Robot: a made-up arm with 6 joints. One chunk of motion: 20 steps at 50 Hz.
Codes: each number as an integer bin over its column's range. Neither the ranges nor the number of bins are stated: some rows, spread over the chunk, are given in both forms.
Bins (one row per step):
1: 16 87 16 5 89 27
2: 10 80 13 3 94 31
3: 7 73 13 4 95 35
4: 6 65 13 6 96 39
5: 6 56 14 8 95 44
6: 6 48 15 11 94 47
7: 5 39 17 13 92 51
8: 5 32 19 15 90 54
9: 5 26 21 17 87 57
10: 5 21 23 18 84 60
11: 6 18 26 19 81 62
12: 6 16 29 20 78 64
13: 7 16 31 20 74 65
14: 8 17 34 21 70 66
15: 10 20 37 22 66 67
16: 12 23 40 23 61 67
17: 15 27 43 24 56 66
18: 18 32 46 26 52 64
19: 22 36 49 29 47 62
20: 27 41 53 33 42 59
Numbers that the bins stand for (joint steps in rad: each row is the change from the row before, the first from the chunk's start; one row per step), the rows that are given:
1: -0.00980 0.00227 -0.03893 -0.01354 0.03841 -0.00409
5: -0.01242 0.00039 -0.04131 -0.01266 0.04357 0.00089
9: -0.01269 -0.00142 -0.03297 -0.01002 0.03670 0.00470
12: -0.01242 -0.00203 -0.02343 -0.00914 0.02897 0.00675
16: -0.01085 -0.00161 -0.01032 -0.00826 0.01437 0.00763
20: -0.00691 -0.00052 0.00517 -0.00533 -0.00194 0.00528
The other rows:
2: -0.01137 0.00185 -0.04251 -0.01412 0.04271 -0.00292
3: -0.01216 0.00142 -0.04251 -0.01383 0.04357 -0.00175
4: -0.01242 0.00094 -0.04251 -0.01324 0.04442 -0.00058
6: -0.01242 -0.00009 -0.04012 -0.01178 0.04271 0.00177
7: -0.01269 -0.00064 -0.03774 -0.01119 0.04099 0.00294
8: -0.01269 -0.00106 -0.03535 -0.01061 0.03927 0.00382
10: -0.01269 -0.00173 -0.03059 -0.00973 0.03412 0.00558
11: -0.01242 -0.00191 -0.02701 -0.00943 0.03155 0.00616
13: -0.01216 -0.00203 -0.02105 -0.00914 0.02554 0.00704
14: -0.01190 -0.00197 -0.01747 -0.00885 0.02210 0.00733
15: -0.01137 -0.00179 -0.01390 -0.00856 0.01867 0.00763
17: -0.01006 -0.00136 -0.00675 -0.00797 0.01008 0.00733
18: -0.00927 -0.00106 -0.00317 -0.00738 0.00665 0.00675
19: -0.00822 -0.00082 0.00040 -0.00651 0.00235 0.00616

